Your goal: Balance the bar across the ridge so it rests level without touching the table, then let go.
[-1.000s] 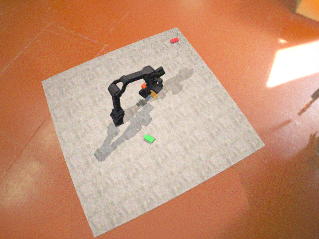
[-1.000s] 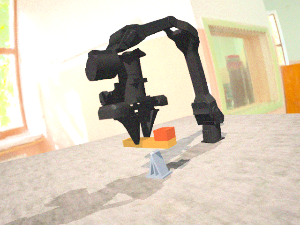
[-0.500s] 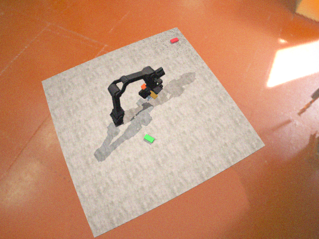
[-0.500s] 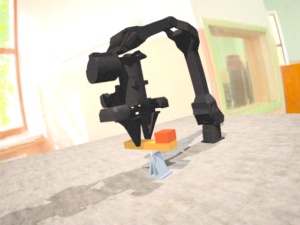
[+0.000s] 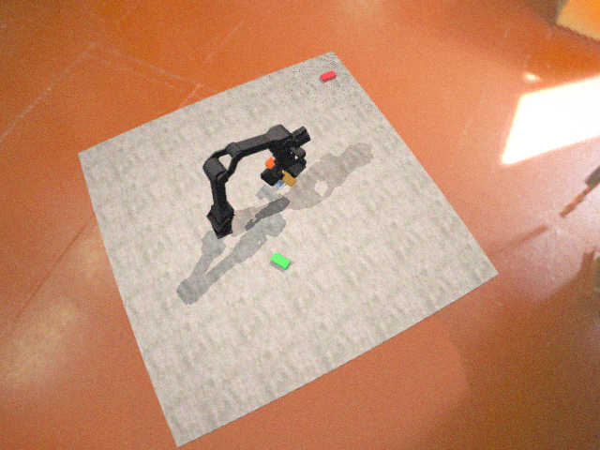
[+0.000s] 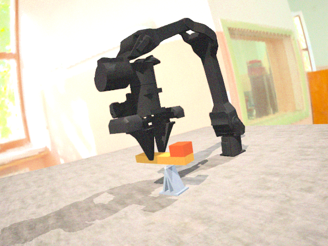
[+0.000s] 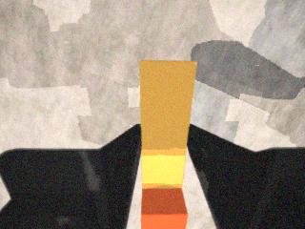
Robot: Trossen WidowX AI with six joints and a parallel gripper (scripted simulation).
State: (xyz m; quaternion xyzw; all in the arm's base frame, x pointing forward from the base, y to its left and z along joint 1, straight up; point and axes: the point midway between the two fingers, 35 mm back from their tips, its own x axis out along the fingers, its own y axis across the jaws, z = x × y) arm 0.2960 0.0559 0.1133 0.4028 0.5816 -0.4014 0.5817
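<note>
The bar lies 4 cm to the left of my gripper tip, 2 cm behind it and 1 cm above it. Also, from my gripper tip: small red block: 44 cm to the left, 44 cm ahead, 7 cm below; green block: 28 cm to the right, 16 cm behind, 7 cm below.
</note>
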